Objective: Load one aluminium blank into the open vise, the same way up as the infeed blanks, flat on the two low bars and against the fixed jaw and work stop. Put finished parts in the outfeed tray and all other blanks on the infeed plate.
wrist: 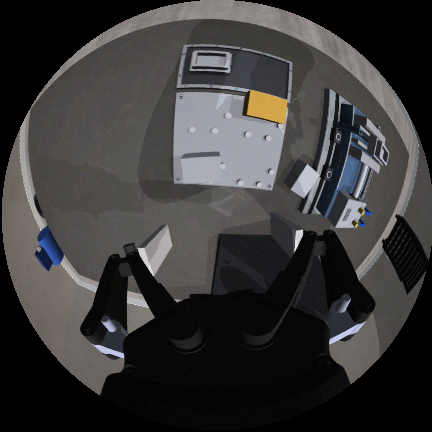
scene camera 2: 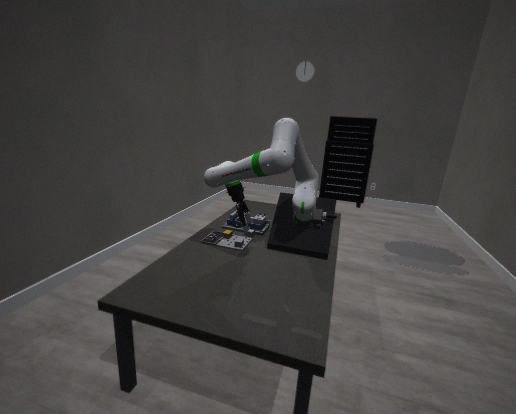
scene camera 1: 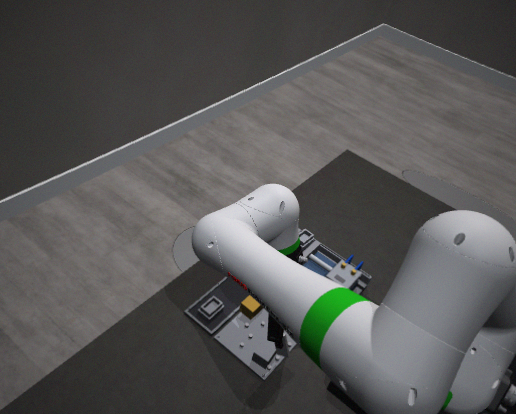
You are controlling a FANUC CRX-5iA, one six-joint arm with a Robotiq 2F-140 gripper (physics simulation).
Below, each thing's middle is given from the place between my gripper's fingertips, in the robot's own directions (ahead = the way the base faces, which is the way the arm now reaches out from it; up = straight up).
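Labels:
Light grey infeed plate [scene camera 1: 235,332]: 12 cm below my hand, 9 cm ahead of it, 2 cm to the right of it. Brass blank [wrist: 256,104]: 10 cm below my hand, 16 cm ahead, 6 cm to the right. Dark outfeed tray [wrist: 249,69]: 12 cm below my hand, 23 cm ahead, 2 cm to the right.

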